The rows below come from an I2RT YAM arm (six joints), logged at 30 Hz.
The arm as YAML. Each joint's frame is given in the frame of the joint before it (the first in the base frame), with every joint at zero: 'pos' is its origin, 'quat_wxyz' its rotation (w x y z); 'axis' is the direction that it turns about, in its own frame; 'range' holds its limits. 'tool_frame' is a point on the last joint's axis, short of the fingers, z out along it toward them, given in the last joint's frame.
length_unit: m
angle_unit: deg
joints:
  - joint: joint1
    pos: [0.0, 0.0, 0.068]
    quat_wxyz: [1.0, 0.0, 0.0, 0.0]
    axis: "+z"
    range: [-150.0, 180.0]
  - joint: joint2
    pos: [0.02, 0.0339, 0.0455]
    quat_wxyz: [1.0, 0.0, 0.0, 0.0]
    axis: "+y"
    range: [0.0, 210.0]
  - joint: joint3
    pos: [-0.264, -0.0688, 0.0]
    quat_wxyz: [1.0, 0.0, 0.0, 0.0]
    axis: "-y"
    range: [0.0, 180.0]
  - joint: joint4
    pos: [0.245, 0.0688, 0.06]
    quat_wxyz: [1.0, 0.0, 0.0, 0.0]
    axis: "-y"
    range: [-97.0, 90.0]
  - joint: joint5
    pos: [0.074, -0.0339, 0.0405]
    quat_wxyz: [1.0, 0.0, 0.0, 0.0]
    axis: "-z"
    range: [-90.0, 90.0]
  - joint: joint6
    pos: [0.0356, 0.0, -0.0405]
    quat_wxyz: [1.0, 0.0, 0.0, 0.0]
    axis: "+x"
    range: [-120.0, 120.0]
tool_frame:
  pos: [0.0, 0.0, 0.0]
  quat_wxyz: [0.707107, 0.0, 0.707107, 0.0]
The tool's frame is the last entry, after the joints.
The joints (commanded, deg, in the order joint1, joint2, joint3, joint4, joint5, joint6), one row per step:
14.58 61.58 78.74 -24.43 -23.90 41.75
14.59 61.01 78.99 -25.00 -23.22 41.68
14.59 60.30 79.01 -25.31 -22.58 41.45
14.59 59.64 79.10 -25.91 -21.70 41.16
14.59 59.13 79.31 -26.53 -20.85 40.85
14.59 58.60 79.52 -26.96 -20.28 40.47
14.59 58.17 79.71 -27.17 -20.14 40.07
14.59 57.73 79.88 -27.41 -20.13 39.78
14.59 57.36 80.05 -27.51 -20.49 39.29
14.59 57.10 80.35 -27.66 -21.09 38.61
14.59 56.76 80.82 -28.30 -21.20 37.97
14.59 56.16 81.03 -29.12 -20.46 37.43
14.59 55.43 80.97 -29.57 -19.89 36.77
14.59 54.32 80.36 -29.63 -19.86 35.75
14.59 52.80 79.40 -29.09 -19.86 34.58
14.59 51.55 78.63 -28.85 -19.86 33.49
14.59 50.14 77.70 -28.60 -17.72 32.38
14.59 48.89 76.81 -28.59 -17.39 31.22
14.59 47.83 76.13 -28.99 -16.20 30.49
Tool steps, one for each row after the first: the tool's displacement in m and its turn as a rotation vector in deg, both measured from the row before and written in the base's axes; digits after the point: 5 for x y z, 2 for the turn. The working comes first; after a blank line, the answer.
Tool pose at each row, in the base's axes (x y z in m, rotation vector in deg; the steps are taken from these numbers as rounded here):
0.20584 0.06844 0.46181 5.48 103.50 61.36
0.20209 0.06711 0.46408 5.85 103.12 60.79
0.19801 0.06567 0.46596 5.99 102.55 60.16
0.19409 0.06412 0.46746 6.37 102.20 59.25
0.19076 0.06275 0.46907 6.73 101.90 58.36
0.18723 0.06148 0.47106 6.73 101.44 57.66
0.18420 0.06061 0.47302 6.35 100.97 57.32
0.18109 0.05980 0.47482 5.97 100.56 57.14
0.17829 0.05928 0.47665 5.10 100.14 57.13
0.17573 0.05898 0.47876 3.89 99.75 57.16
0.17235 0.05816 0.48105 3.18 99.52 56.79
0.16824 0.05665 0.48229 3.31 99.34 55.81
0.16399 0.05520 0.48310 3.12 98.95 54.90
0.15865 0.05379 0.48268 2.13 98.37 54.17
0.15176 0.05200 0.48246 0.81 97.11 53.40
0.14608 0.05052 0.48189 -0.31 96.24 52.64
0.14062 0.04780 0.48074 0.32 95.07 50.21
0.13549 0.04626 0.47888 -0.46 94.51 49.11
0.13126 0.04443 0.47684 -0.09 94.30 47.64

-0.00375 -0.00133 0.00227 -0.08 -0.31 -0.65
-0.00408 -0.00144 0.00188 -0.15 -0.57 -0.61
-0.00392 -0.00155 0.00150 -0.30 -0.35 -0.85
-0.00333 -0.00137 0.00161 -0.31 -0.30 -0.81
-0.00353 -0.00127 0.00199 -0.29 -0.54 -0.53
-0.00303 -0.00087 0.00196 -0.23 -0.62 -0.10
-0.00311 -0.00081 0.00180 -0.15 -0.53 0.01
-0.00280 -0.00052 0.00183 -0.26 -0.69 0.40
-0.00256 -0.00030 0.00211 -0.40 -0.78 0.65
-0.00338 -0.00082 0.00229 -0.47 -0.54 0.15
-0.00411 -0.00151 0.00124 -0.49 -0.32 -0.70
-0.00425 -0.00145 0.00081 -0.53 -0.60 -0.52
-0.00534 -0.00141 -0.00042 -0.73 -1.01 0.03
-0.00689 -0.00179 -0.00022 -0.69 -1.72 0.06
-0.00568 -0.00148 -0.00057 -0.72 -1.31 0.04
-0.00546 -0.00272 -0.00115 -0.79 -1.34 -2.12
-0.00513 -0.00154 -0.00186 -0.89 -0.97 -0.31
-0.00423 -0.00183 -0.00204 -0.64 -0.36 -1.18

